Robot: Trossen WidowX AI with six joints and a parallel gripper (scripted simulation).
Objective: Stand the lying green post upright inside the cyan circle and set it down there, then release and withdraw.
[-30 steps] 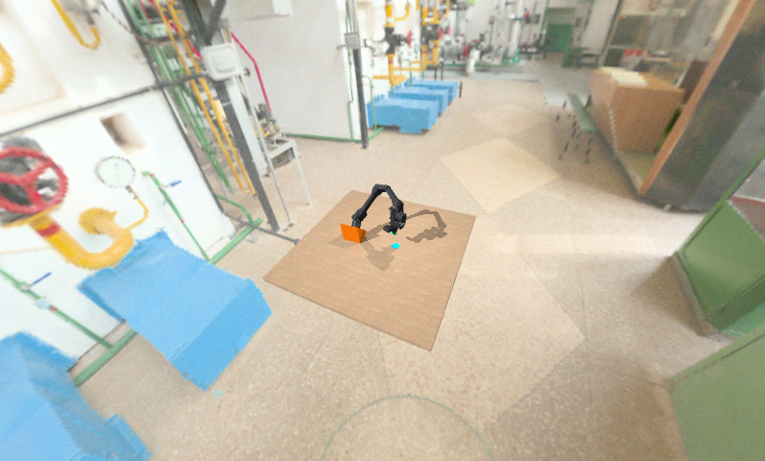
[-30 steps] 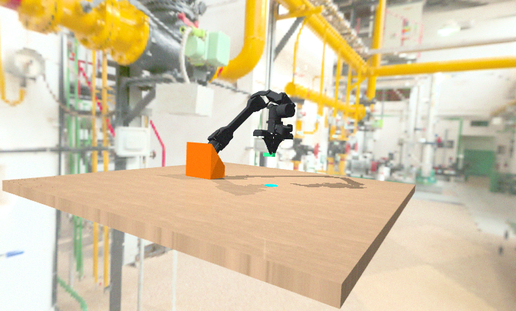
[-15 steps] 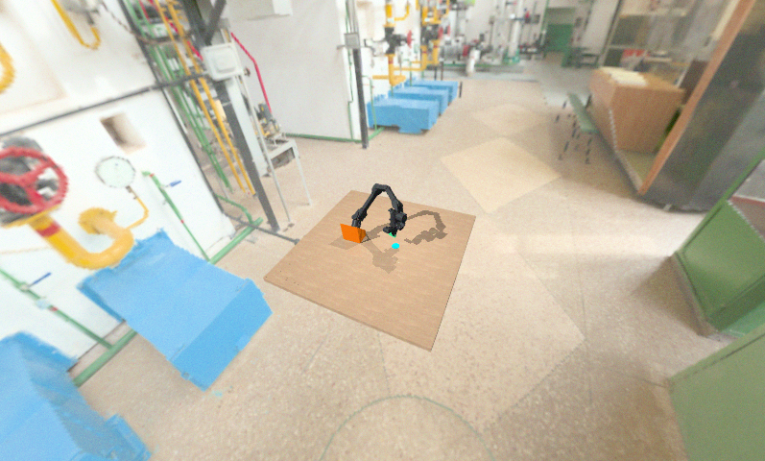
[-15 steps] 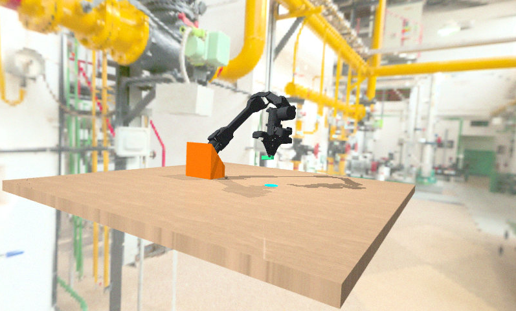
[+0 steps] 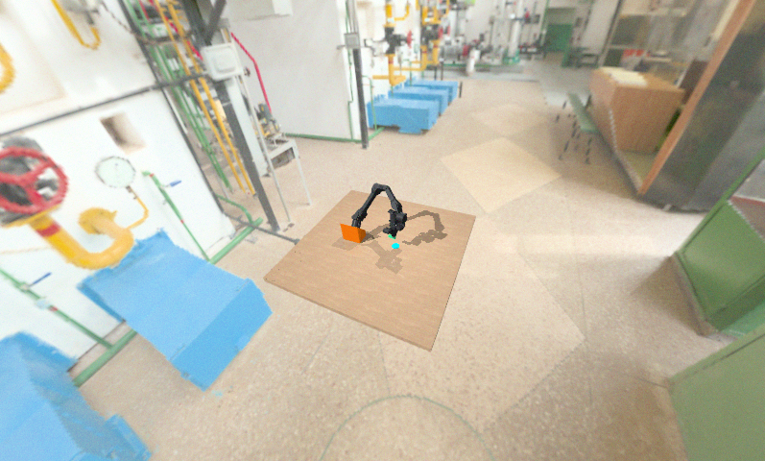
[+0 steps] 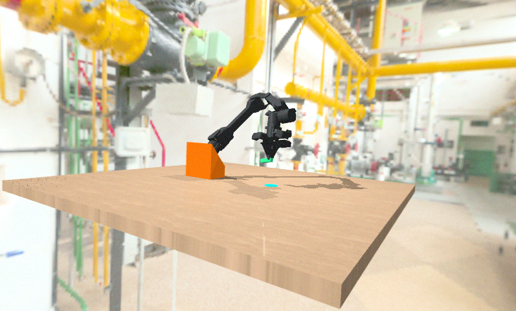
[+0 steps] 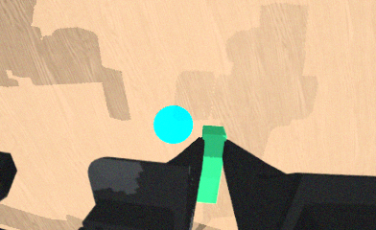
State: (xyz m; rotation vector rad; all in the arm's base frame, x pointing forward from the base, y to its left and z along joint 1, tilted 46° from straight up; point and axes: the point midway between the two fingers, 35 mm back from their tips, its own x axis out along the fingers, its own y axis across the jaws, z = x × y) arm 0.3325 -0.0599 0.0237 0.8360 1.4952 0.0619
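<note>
Now: gripper tip 120 mm above the cyan circle and 30 mm to the right of it. The rest, counted from my gripper tip: green post: 20 mm behind, 10 mm to the left.
</note>
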